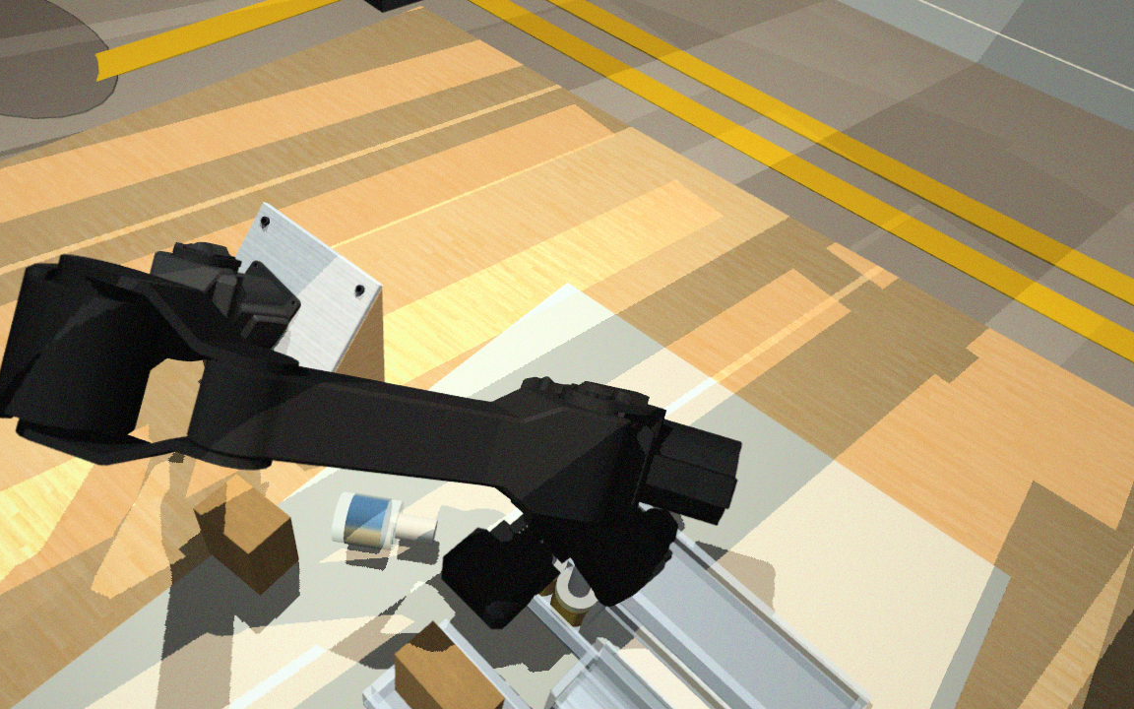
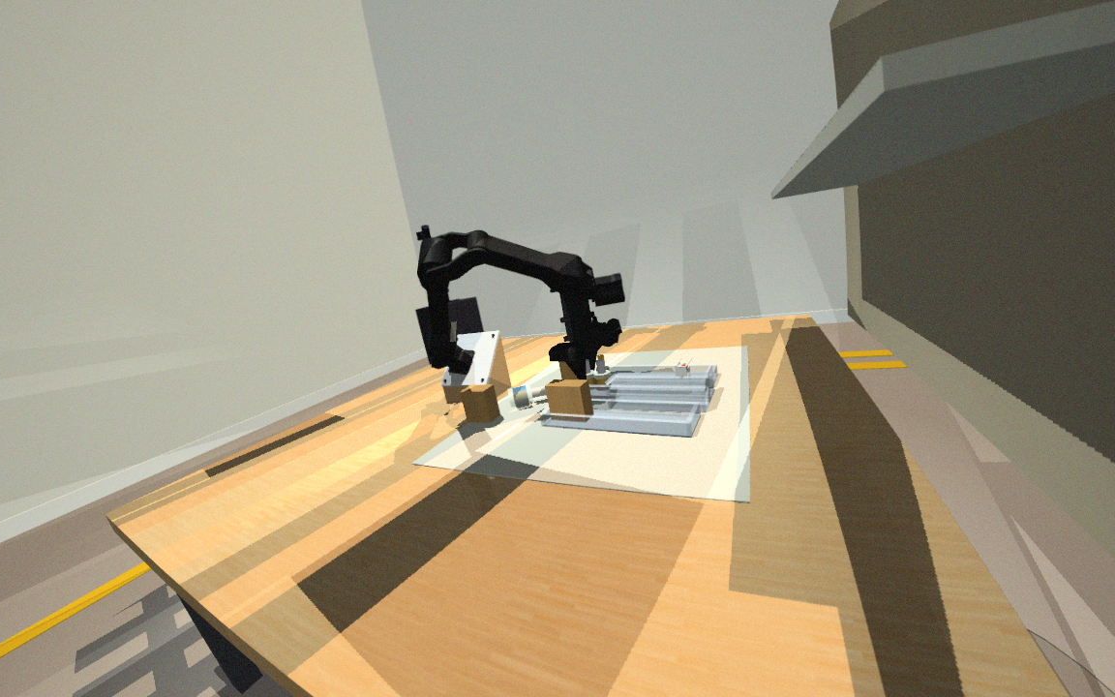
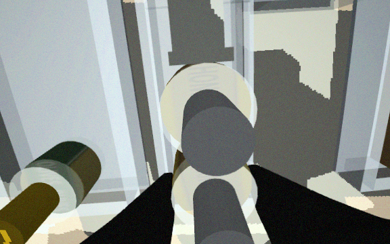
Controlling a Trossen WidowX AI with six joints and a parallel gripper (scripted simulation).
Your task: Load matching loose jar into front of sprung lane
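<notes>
Now: gripper tip 60 mm short of the pale mat, 10 mm to the left of it and 30 mm above it.
</notes>
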